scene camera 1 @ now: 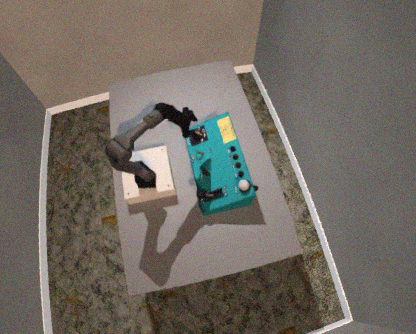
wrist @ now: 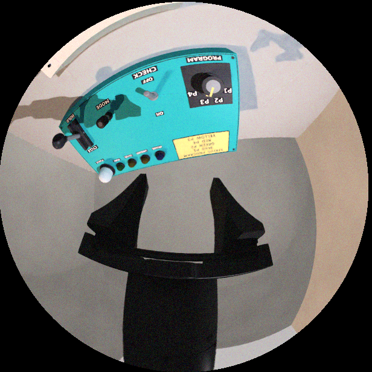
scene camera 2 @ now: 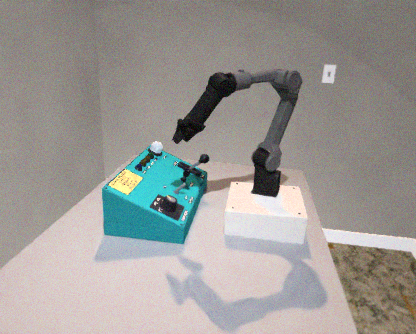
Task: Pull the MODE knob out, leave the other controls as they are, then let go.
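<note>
The MODE knob (scene camera 2: pixel 185 176) (wrist: pixel 103 121) is a small black knob on the sloped top of the teal console (scene camera 1: pixel 220 155) (scene camera 2: pixel 122 212) (wrist: pixel 175 120). It lies in partial shadow, between the CHECK toggle and the HOLD/CYCLE lever. How far it stands out is hard to tell. My gripper (scene camera 1: pixel 190 127) (scene camera 2: pixel 180 137) (wrist: pixel 178 182) is open, with nothing between its fingers. It hangs above the console, apart from the MODE knob. In scene camera 1 it shows beside the console's PROGRAM end.
The black PROGRAM dial (scene camera 2: pixel 170 201) (wrist: pixel 212 86), grey CHECK toggle (scene camera 2: pixel 181 188) (wrist: pixel 150 94) and ball-topped HOLD/CYCLE lever (scene camera 2: pixel 204 158) (wrist: pixel 59 141) stand on the console. A white dome (scene camera 1: pixel 243 185) (scene camera 2: pixel 156 147) (wrist: pixel 106 174) stands beyond a row of dark lamps. The white arm base (scene camera 1: pixel 165 165) (scene camera 2: pixel 265 225) is beside the console.
</note>
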